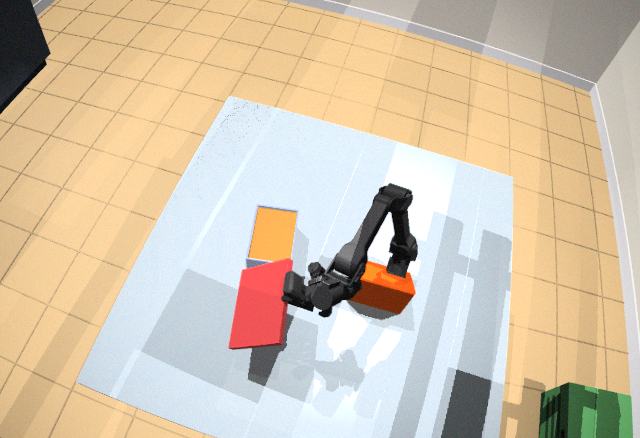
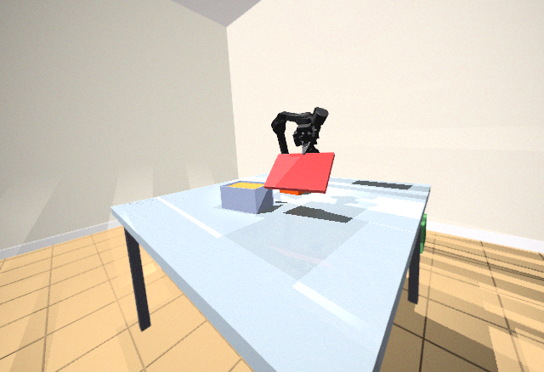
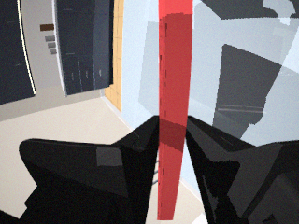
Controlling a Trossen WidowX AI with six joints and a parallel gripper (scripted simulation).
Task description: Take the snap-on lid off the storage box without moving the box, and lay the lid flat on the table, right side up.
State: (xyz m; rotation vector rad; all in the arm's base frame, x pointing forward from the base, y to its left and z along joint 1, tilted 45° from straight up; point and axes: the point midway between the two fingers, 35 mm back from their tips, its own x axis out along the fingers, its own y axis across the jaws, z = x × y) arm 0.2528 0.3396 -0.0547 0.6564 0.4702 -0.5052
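Right now my gripper tip is 60 mm short of the red lid, 20 mm to the right of it and 50 mm above it. The rest, counted from my gripper tip: grey-blue storage box (130 mm ahead, 250 mm to the right, 180 mm below).
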